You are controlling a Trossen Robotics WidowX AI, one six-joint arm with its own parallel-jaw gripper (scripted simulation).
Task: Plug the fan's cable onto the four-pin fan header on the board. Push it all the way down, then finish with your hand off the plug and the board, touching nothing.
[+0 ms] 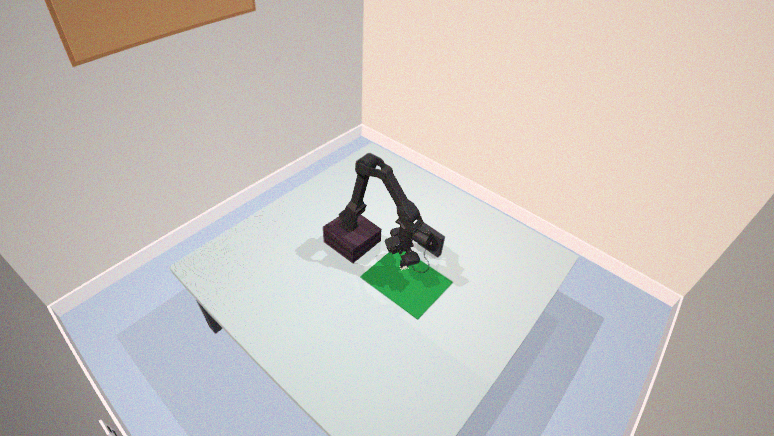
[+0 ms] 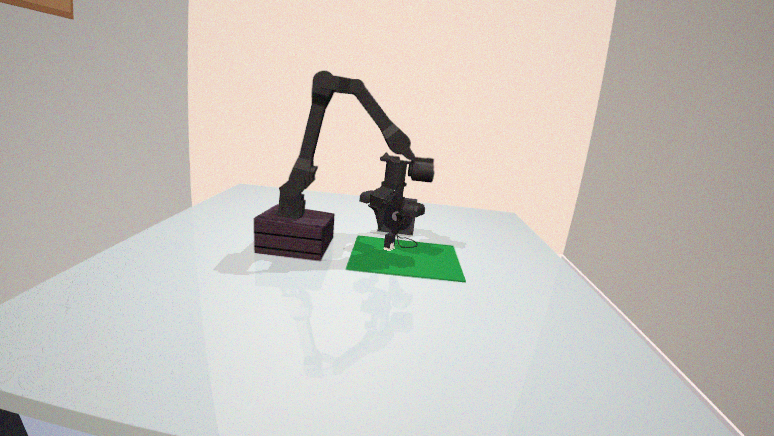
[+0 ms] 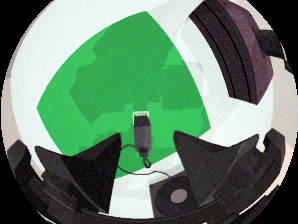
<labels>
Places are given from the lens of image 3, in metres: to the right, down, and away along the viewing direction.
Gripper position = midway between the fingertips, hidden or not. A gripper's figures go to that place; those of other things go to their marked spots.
my gripper [image 3: 147, 136]: 0.00, 0.02, 0.10
green board [image 3: 131, 66]: -0.02, -0.06, 0.13
fan [image 3: 166, 194]: 0.04, 0.17, 0.16
The marked spots on the fan and the green board are 0.24 m apart.
</labels>
